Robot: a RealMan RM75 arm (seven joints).
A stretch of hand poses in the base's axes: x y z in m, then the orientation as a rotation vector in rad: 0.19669, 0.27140, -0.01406, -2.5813, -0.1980, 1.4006; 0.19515, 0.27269, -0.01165, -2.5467, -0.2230, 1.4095; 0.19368, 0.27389, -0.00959, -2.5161, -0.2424, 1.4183; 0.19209, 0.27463, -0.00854, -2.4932, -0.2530, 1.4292; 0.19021, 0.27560, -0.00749, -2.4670, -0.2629, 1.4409; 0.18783, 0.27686, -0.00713, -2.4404, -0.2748, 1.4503; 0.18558, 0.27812, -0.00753, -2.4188, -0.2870, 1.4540; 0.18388, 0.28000, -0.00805, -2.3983, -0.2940, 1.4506; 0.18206, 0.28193, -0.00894, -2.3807, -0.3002, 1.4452; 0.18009, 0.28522, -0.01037, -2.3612, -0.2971, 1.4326; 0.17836, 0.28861, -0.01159, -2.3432, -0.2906, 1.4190; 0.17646, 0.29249, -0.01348, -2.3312, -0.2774, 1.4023; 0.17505, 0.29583, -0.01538, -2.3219, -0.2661, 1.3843; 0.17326, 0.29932, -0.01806, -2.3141, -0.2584, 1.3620; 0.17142, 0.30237, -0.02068, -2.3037, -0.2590, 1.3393; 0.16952, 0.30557, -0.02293, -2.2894, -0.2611, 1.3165; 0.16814, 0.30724, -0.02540, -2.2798, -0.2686, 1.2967; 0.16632, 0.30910, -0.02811, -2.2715, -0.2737, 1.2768
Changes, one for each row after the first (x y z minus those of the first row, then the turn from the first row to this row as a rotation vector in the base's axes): -0.00154, 0.00129, 0.00241, 0.0298, 0.0163, 0.0063; -0.00301, 0.00249, 0.00447, 0.0548, 0.0315, 0.0108; -0.00460, 0.00323, 0.00552, 0.0705, 0.0458, 0.0130; -0.00648, 0.00420, 0.00657, 0.0880, 0.0619, 0.0142; -0.00886, 0.00546, 0.00693, 0.1073, 0.0769, 0.0160; -0.01111, 0.00672, 0.00653, 0.1253, 0.0867, 0.0181; -0.01281, 0.00860, 0.00601, 0.1445, 0.0926, 0.0153; -0.01463, 0.01053, 0.00512, 0.1622, 0.0962, 0.0124; -0.01660, 0.01382, 0.00369, 0.1824, 0.0972, 0.0007; -0.01833, 0.01721, 0.00247, 0.2012, 0.0972, -0.0131; -0.02023, 0.02109, 0.00058, 0.2149, 0.0935, -0.0305; -0.02164, 0.02443, -0.00132, 0.2276, 0.0877, -0.0462; -0.02343, 0.02792, -0.00400, 0.2420, 0.0784, -0.0602; -0.02527, 0.03097, -0.00662, 0.2607, 0.0691, -0.0696; -0.02717, 0.03417, -0.00887, 0.2829, 0.0611, -0.0792; -0.02855, 0.03584, -0.01134, 0.3014, 0.0524, -0.0827; -0.03037, 0.03770, -0.01405, 0.3183, 0.0433, -0.0874
